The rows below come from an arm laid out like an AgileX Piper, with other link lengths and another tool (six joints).
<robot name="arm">
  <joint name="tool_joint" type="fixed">
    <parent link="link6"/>
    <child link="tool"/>
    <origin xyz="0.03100 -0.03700 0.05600" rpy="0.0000 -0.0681 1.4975"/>
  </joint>
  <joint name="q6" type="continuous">
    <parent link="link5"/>
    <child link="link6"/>
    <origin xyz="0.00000 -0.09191 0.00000" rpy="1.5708 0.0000 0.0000"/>
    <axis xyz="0 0 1"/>
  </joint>
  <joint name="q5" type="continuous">
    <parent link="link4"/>
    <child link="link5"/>
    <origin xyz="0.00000 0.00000 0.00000" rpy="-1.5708 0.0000 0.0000"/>
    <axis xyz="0 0 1"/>
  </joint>
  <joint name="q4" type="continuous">
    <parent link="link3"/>
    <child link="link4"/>
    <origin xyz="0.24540 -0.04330 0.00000" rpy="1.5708 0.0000 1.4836"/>
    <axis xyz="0 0 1"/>
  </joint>
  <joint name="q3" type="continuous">
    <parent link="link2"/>
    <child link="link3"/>
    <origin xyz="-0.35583 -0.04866 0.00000"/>
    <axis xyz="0 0 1"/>
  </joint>
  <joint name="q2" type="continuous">
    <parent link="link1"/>
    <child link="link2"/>
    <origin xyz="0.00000 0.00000 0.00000" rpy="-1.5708 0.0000 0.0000"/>
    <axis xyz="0 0 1"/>
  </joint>
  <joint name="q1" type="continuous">
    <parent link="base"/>
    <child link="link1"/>
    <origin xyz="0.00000 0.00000 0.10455"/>
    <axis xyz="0 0 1"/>
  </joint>
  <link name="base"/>
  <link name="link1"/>
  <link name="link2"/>
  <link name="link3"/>
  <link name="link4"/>
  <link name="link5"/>
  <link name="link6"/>
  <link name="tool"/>
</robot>
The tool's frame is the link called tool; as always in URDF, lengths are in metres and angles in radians. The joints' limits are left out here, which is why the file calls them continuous.
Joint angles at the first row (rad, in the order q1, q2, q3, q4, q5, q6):
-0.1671 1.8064 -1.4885 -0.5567 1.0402 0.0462
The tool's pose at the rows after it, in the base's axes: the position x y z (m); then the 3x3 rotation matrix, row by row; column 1 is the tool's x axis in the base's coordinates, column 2 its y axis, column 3 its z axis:
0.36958 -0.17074 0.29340; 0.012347 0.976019 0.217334; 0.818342 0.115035 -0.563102; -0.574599 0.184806 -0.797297
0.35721 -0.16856 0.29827; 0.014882 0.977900 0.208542; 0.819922 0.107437 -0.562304; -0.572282 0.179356 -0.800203
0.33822 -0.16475 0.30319; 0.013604 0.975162 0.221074; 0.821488 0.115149 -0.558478; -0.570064 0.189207 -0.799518
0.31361 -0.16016 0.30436; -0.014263 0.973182 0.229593; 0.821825 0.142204 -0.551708; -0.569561 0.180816 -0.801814
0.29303 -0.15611 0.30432; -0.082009 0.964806 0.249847; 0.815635 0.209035 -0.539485; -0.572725 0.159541 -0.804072
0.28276 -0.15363 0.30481; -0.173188 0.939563 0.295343; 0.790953 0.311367 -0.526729; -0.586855 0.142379 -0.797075
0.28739 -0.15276 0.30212; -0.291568 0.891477 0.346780; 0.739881 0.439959 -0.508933; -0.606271 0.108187 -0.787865
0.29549 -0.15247 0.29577; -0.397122 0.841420 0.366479; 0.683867 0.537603 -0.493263; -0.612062 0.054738 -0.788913
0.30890 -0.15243 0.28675; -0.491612 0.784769 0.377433; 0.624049 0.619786 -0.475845; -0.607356 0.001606 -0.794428
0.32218 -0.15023 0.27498; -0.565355 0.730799 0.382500; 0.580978 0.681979 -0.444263; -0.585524 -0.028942 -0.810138
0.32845 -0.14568 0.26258; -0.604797 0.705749 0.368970; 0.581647 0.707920 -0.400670; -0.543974 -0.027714 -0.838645
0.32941 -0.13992 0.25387; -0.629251 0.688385 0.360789; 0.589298 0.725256 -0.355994; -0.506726 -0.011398 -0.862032
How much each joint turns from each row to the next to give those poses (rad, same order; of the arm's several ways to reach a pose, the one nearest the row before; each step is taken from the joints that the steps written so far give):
0.0000 -0.0053 0.0022 0.0011 0.0307 0.0000
0.0000 -0.0333 0.0289 0.0035 0.0125 0.0000
0.0000 -0.0615 0.0671 0.0022 -0.0173 0.0000
0.0000 -0.0752 0.0954 0.0021 -0.0240 -0.0194
0.0000 -0.0709 0.0896 0.0078 -0.0318 -0.0644
0.0001 -0.0554 0.0694 0.0034 -0.0526 -0.0945
-0.0001 -0.0180 0.0428 0.0011 -0.0669 -0.1244
0.0000 0.0079 0.0251 0.0000 -0.0417 -0.1081
0.0000 0.0284 0.0095 0.0013 -0.0380 -0.0992
0.0000 0.0330 0.0036 0.0268 -0.0332 -0.0917
0.0000 0.0244 0.0007 0.0609 -0.0073 -0.0659
0.0000 0.0064 0.0081 0.0655 -0.0039 -0.0572

